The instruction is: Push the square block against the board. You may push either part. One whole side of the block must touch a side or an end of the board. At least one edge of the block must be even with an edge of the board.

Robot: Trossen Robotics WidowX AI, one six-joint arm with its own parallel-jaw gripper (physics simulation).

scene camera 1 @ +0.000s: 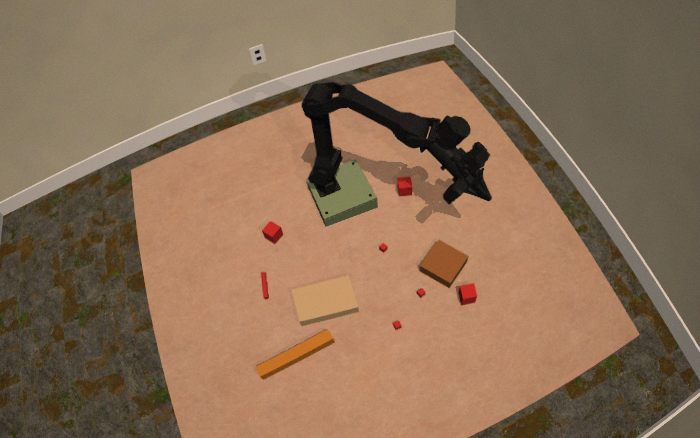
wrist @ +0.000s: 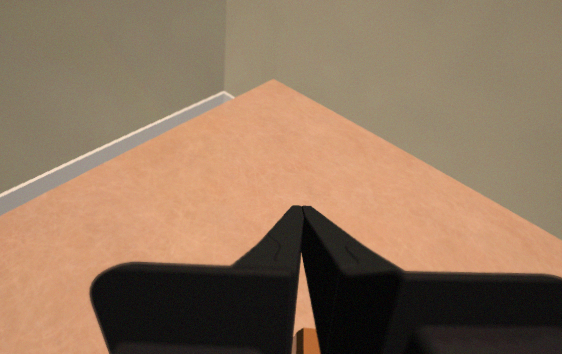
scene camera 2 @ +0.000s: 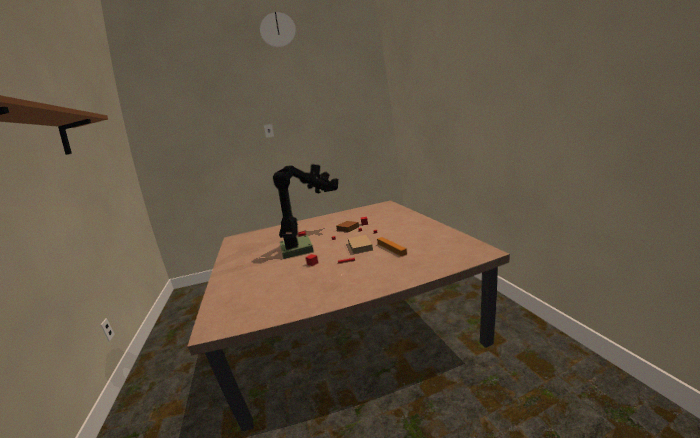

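Seen in the pictures: gripper, fingertip midpoint: (scene camera 1: pixel 490 199) (wrist: pixel 300 215) (scene camera 2: pixel 336 189); arm's base, origin of the base link: (scene camera 1: pixel 327 185) (scene camera 2: pixel 291 246).
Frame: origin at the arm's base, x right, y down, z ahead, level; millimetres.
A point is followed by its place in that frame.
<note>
The square block (scene camera 1: pixel 443 261) @[x -190, y 10, z 372 mm] (scene camera 2: pixel 347 225) @[x -163, y 10, z 364 mm], flat and brown, lies turned at an angle, well apart from the board. The board (scene camera 1: pixel 324 298) @[x 141, y 10, z 334 mm] (scene camera 2: pixel 359 243) @[x 173, y 10, z 323 mm] is a flat pale tan rectangle, left of the block in scene camera 1. My gripper (scene camera 1: pixel 488 197) @[x -315, y -192, z 368 mm] (wrist: pixel 300 215) @[x -315, y -192, z 368 mm] is shut and empty, raised high above the table, beyond the block on the robot base's side in scene camera 1. In the wrist view a brown sliver, seemingly the block (wrist: pixel 310 342) @[x -249, y 10, z 382 mm], shows between the fingers; the fingers hide the rest. The board does not show in the wrist view.
Small red cubes (scene camera 1: pixel 383 247) @[x -66, y 25, z 251 mm] (scene camera 1: pixel 420 292) @[x -96, y 25, z 422 mm] (scene camera 1: pixel 396 324) @[x 0, y 26, z 478 mm] lie around the stretch between block and board. A larger red cube (scene camera 1: pixel 467 293) @[x -201, y 1, z 493 mm] (scene camera 2: pixel 364 220) @[x -188, y 12, z 483 mm] stands near the block. An orange bar (scene camera 1: pixel 295 354) @[x 270, y 10, z 455 mm] (scene camera 2: pixel 391 246) @[x 303, y 15, z 439 mm] and a red stick (scene camera 1: pixel 264 285) @[x 279, y 28, z 221 mm] lie near the board.
</note>
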